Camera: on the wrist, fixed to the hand. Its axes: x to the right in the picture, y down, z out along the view.
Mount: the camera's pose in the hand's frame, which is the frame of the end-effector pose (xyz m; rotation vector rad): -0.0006 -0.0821 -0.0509 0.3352 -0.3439 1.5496
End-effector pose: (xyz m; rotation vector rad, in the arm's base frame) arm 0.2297 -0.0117 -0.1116 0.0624 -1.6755 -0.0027
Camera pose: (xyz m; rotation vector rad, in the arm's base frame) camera 0.2836 -0.0919 -0.1100 -1.0280 -1.6473 1.4798
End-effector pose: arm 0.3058 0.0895 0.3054 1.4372 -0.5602 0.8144
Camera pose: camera 0.3618 0.1439 0.2485 1.2553 -1.9688 1.9081
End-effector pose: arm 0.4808 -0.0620 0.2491 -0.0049 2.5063 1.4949
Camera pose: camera 0.4813 -0.1459 0.2012 -1.9739 -1.8677 -0.8650
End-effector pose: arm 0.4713 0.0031 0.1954 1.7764 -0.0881 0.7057
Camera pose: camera 0.4829 0.0759 0.1330 1.8946 -1.7913 1.4926
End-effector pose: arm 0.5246 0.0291 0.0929 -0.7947 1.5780 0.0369
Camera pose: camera 0.5216 -0.0564 0.1377 0.7846 1.4493 0.9346
